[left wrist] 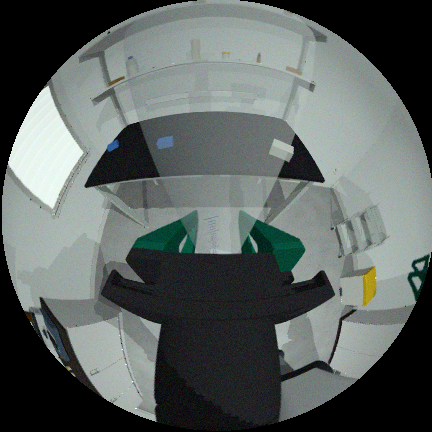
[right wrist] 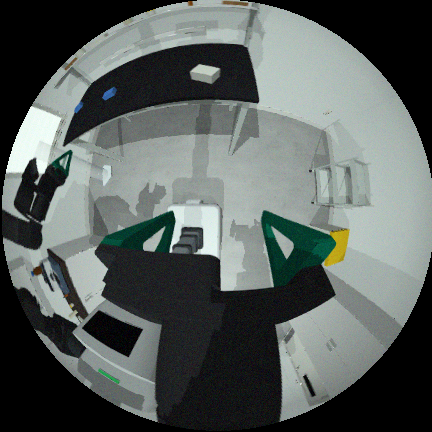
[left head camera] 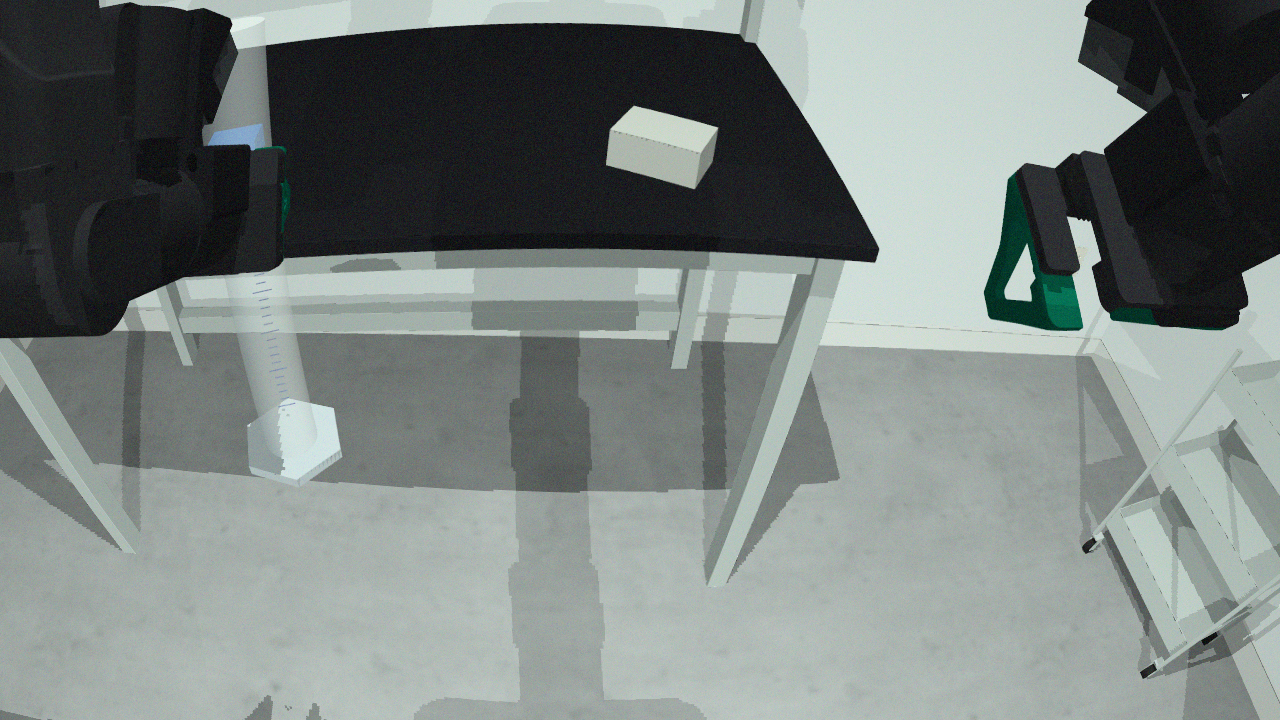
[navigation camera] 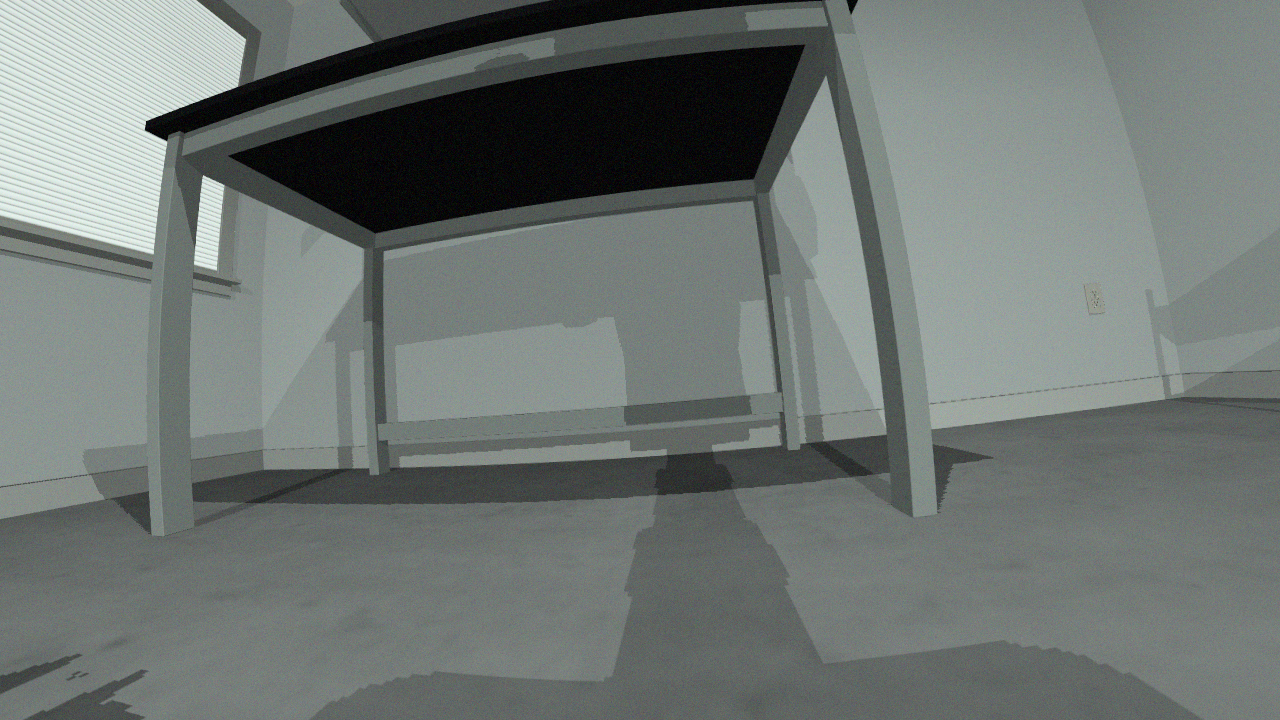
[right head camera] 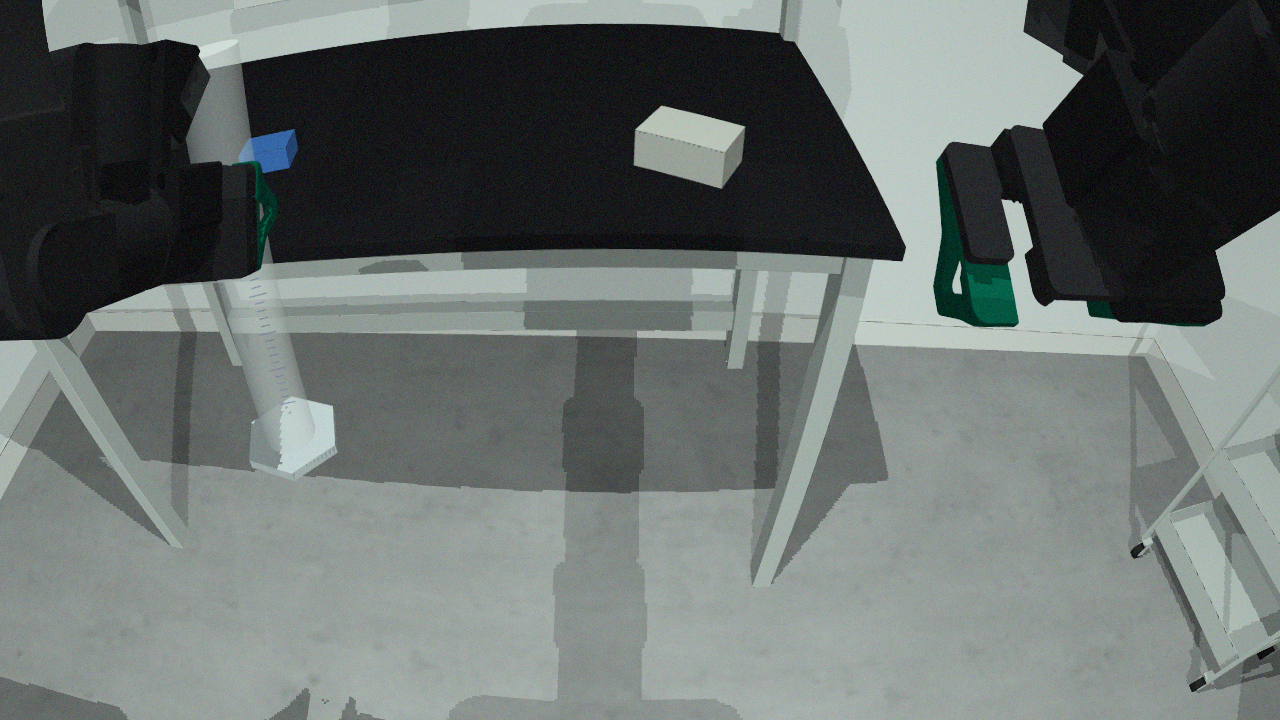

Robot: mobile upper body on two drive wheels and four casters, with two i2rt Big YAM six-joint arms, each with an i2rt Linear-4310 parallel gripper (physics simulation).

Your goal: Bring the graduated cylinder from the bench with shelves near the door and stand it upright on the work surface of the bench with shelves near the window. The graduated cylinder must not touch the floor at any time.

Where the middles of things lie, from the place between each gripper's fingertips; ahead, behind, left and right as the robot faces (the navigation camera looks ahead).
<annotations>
The graduated cylinder [left head camera: 293, 440] lies 44 cm to the left of my right hand, 12 cm ahead of it and 9 cm below it.
The graduated cylinder is 40 mm behind my left hand and 30 mm below it.
</annotations>
